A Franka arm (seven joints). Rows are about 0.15 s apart.
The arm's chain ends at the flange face. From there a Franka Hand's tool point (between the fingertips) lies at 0.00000 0.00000 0.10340 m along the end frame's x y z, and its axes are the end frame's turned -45 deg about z.
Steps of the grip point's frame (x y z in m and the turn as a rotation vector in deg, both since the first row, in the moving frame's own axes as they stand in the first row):
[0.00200, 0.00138, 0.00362, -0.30, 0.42, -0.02]
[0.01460, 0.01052, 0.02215, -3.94, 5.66, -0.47]
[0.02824, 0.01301, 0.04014, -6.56, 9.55, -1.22]
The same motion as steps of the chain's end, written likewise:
[0.00147, -0.00029, 0.00362, 0.08, 0.51, -0.02]
[0.00555, -0.00065, 0.02290, 1.22, 6.79, -0.47]
[0.00879, -0.00676, 0.04225, 2.11, 11.39, -1.22]

